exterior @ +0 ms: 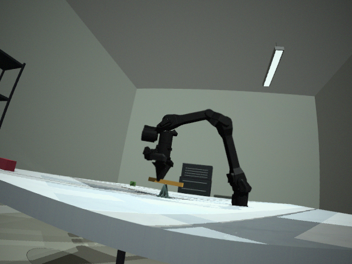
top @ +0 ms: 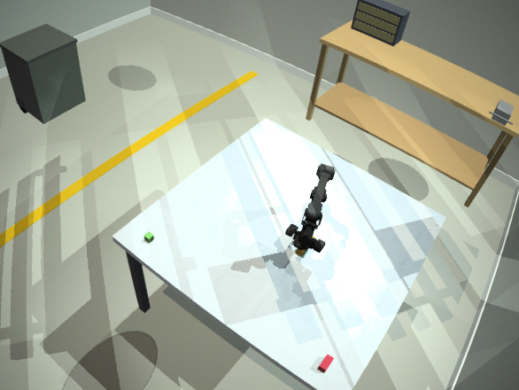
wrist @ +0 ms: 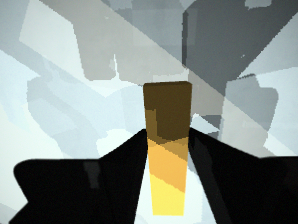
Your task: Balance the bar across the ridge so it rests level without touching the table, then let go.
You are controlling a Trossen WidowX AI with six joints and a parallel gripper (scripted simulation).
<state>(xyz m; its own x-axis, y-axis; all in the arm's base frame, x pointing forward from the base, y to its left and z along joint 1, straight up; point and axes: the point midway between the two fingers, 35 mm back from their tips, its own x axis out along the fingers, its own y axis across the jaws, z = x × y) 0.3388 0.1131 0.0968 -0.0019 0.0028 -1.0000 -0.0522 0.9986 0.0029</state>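
My gripper tip is 3 cm past the orange bar. Also, from my gripper tip: green cube 40 cm ahead, 61 cm to the right, 5 cm below; red block 40 cm ahead, 39 cm to the left, 5 cm below.
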